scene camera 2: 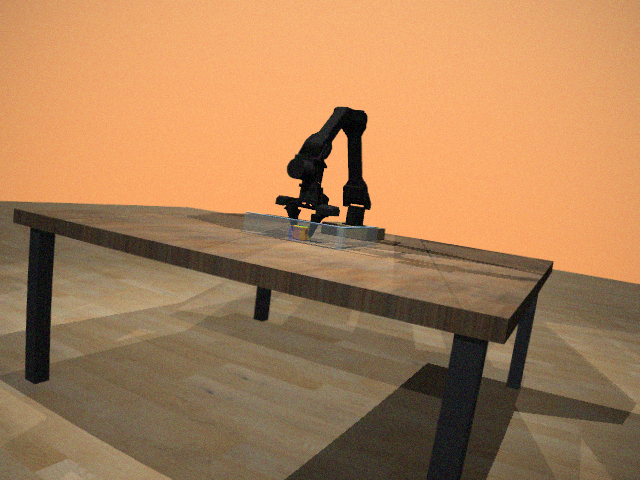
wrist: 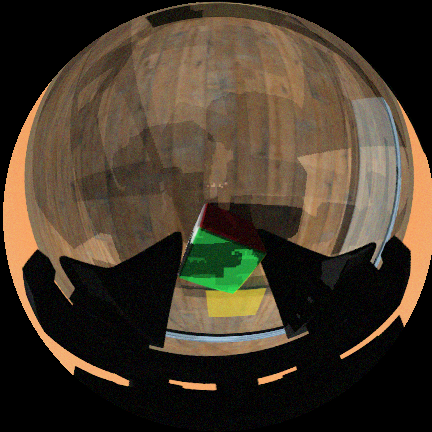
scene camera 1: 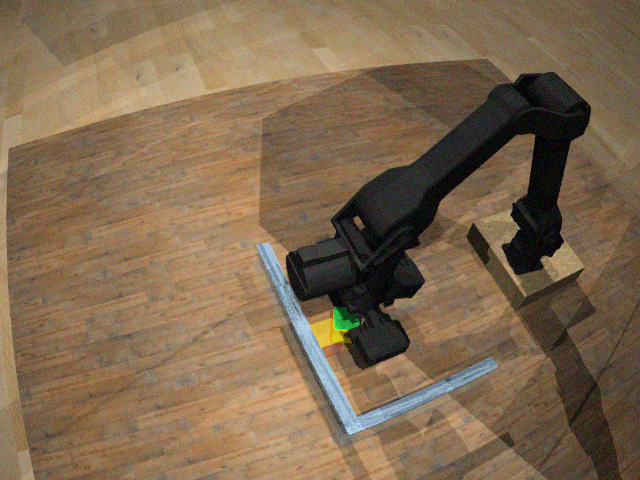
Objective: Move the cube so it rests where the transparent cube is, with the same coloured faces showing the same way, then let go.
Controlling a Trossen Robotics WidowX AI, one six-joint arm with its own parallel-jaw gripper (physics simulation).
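Places are measured from the arm's base along level axes (x ahead, y left, z up), in millimetres.
Where they show: gripper, between the fingertips: (wrist: 218,236) (scene camera 1: 347,326); arm's base, origin of its link: (scene camera 2: 354,225) (scene camera 1: 522,257).
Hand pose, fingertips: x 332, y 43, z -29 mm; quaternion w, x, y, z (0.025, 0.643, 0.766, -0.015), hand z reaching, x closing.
Observation:
Things, the pixels of their top centre, and the offset from my fingertips. Level surfaces: height alone.
- solid cube, centre of its top: (wrist: 219,268) (scene camera 1: 347,318) dx +5, dy +1, dz +27 mm
- transparent cube, centre of its top: (wrist: 234,305) (scene camera 1: 324,333) dx +42, dy +19, dz +27 mm
- table, height of its surface: dz -13 mm
The solid cube (scene camera 1: 345,319) (wrist: 215,260) has a green top. In the wrist view a dark red face and a narrow white face show; in scene camera 1 a yellow side shows. It is at table level, turned askew between the fingers. My gripper (wrist: 218,236) (scene camera 2: 303,230) points down and is shut on the cube, its fingers meeting opposite corners. In scene camera 1 its body hides part of the cube. The transparent cube (scene camera 1: 324,332) (scene camera 2: 295,233) (wrist: 236,303) has a yellow top and a reddish side in scene camera 1. It is right beside the solid cube, towards the long wall.
A low see-through wall with a pale blue top edge (scene camera 1: 330,379) (wrist: 225,337) runs close behind the transparent cube. A shorter wall (scene camera 1: 429,393) (wrist: 398,175) meets it at a corner. The arm's base stands on a wooden block (scene camera 1: 555,281) on the table (scene camera 1: 129,248) (scene camera 2: 413,289).

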